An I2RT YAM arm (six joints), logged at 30 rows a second.
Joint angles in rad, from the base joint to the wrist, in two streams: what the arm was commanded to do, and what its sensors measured. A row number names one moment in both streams.
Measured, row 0:
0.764 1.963 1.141 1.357 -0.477 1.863
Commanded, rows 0 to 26:
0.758 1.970 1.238 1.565 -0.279 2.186
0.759 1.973 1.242 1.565 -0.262 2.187
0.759 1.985 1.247 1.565 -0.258 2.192
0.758 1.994 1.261 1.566 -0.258 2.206
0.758 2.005 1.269 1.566 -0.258 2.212
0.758 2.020 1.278 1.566 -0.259 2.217
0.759 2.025 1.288 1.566 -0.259 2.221
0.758 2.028 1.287 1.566 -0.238 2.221
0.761 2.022 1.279 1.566 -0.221 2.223
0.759 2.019 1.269 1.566 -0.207 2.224
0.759 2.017 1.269 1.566 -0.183 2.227
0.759 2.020 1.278 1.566 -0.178 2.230
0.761 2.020 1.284 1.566 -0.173 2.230
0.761 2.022 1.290 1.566 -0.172 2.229
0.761 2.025 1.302 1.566 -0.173 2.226
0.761 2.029 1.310 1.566 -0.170 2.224
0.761 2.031 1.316 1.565 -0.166 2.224
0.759 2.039 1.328 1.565 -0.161 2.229
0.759 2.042 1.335 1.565 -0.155 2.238
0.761 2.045 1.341 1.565 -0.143 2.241
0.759 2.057 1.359 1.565 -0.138 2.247
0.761 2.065 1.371 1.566 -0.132 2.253
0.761 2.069 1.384 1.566 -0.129 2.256
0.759 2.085 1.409 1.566 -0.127 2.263
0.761 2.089 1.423 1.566 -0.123 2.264
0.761 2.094 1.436 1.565 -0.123 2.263
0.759 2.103 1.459 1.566 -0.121 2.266
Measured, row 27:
0.783 2.057 1.373 1.402 -0.319 1.939
